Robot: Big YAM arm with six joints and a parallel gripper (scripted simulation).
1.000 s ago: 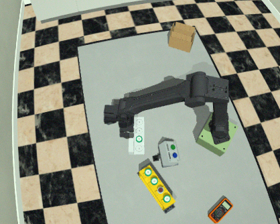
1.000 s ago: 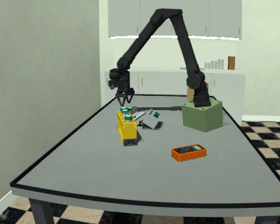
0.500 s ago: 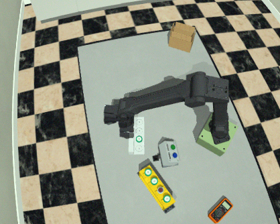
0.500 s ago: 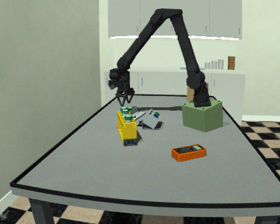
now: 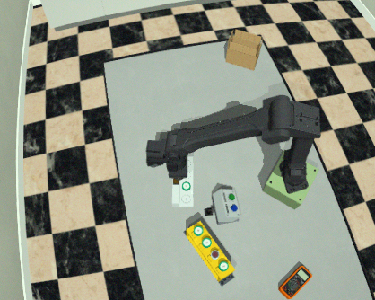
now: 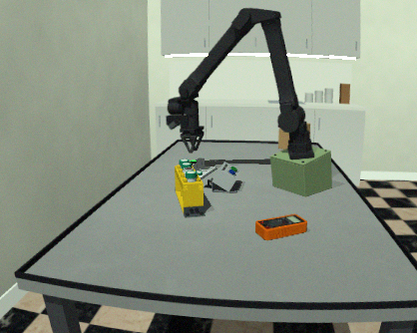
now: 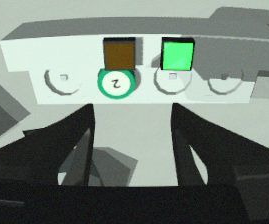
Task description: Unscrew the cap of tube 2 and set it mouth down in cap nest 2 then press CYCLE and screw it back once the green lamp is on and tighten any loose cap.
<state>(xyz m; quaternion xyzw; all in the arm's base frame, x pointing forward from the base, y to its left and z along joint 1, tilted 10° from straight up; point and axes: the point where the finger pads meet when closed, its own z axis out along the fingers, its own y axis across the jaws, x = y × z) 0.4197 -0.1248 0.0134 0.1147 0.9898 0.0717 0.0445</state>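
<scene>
The cap lies 9 cm below my hand, 2 cm to the left of it and 2 cm behind it. Also, from my hand: grey key housing (16 cm behind, 15 cm to the left, 5 cm below); green READY key (18 cm behind, 12 cm to the left, 4 cm below); blue cycle key (18 cm behind, 17 cm to the left, 4 cm below).
</scene>
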